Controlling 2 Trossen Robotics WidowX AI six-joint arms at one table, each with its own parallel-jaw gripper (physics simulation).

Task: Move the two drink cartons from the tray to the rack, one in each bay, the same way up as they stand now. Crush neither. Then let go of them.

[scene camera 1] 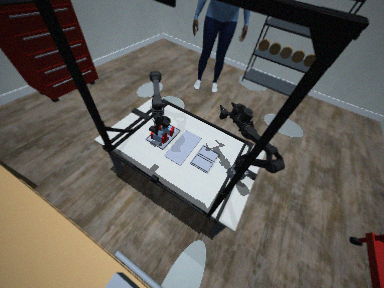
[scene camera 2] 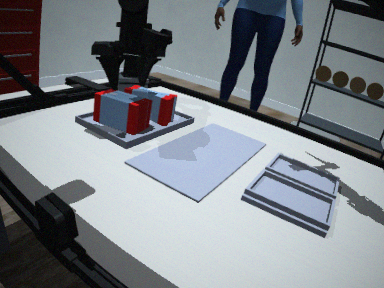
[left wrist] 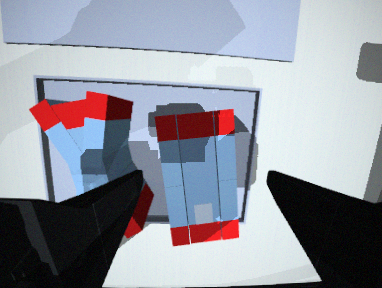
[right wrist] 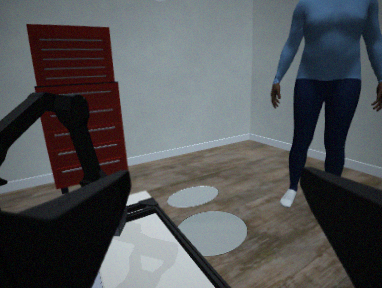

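Pixels of known places: left gripper, fingertip midpoint: [scene camera 1: 160,132] [scene camera 2: 128,88] [left wrist: 205,176]; right gripper, fingertip midpoint: [scene camera 1: 226,103] [right wrist: 214,177]; left arm's base at its link origin: [scene camera 2: 131,75].
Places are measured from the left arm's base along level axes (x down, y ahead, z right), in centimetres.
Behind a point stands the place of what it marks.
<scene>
Two blue cartons with red ends stand on the tray [scene camera 1: 160,147] @(x 4.5, y 41.1, z 12.0 cm) [scene camera 2: 125,144] @(x 4.5, y 43.3, z 10.9 cm) [left wrist: 145,95] @(x 5.0, y 34.9, z 0.1 cm). The boxy carton [scene camera 1: 159,136] @(x -1.5, y 34.8, z 10.3 cm) [scene camera 2: 117,112] @(x 1.0, y 34.6, z 11.1 cm) [left wrist: 202,175] @(x -1.8, y 32.3, z 9.2 cm) is nearer in scene camera 2; the narrow-waisted carton [scene camera 2: 161,106] @(x 0.3, y 32.2, z 0.0 cm) [left wrist: 92,129] @(x -1.8, y 30.5, z -0.3 cm) is beyond it. My left gripper [scene camera 1: 160,129] @(x -4.1, y 32.9, z 8.7 cm) [scene camera 2: 130,82] @(x -4.1, y 32.9, z 8.7 cm) [left wrist: 205,176] @(x -4.1, y 32.9, z 8.7 cm) is open and empty over the tray, its fingertips either side of the boxy carton in the left wrist view; its left finger hides part of the waisted one. The rack [scene camera 1: 201,162] @(x 4.6, y 66.3, z -12.4 cm) [scene camera 2: 285,214] @(x 4.6, y 69.9, z -8.2 cm) has two empty bays. My right gripper [scene camera 1: 221,111] [right wrist: 214,177] @(x -36.3, y 51.3, z -31.9 cm) is open, raised, away from the cartons.
A flat pale panel [scene camera 1: 187,145] [scene camera 2: 215,165] [left wrist: 275,30] lies between tray and rack. Black frame posts [scene camera 1: 75,65] @(x -60.0, y 29.6, z 45.8 cm) [scene camera 1: 295,100] @(x -84.8, y 102.9, z 2.4 cm) rise at the table's edges. A black block [scene camera 2: 56,217] @(x 0.3, y 68.4, z 24.8 cm) is fixed on the near edge rail. A person [scene camera 1: 217,45] [scene camera 2: 255,45] [right wrist: 327,100] stands beyond the table.
</scene>
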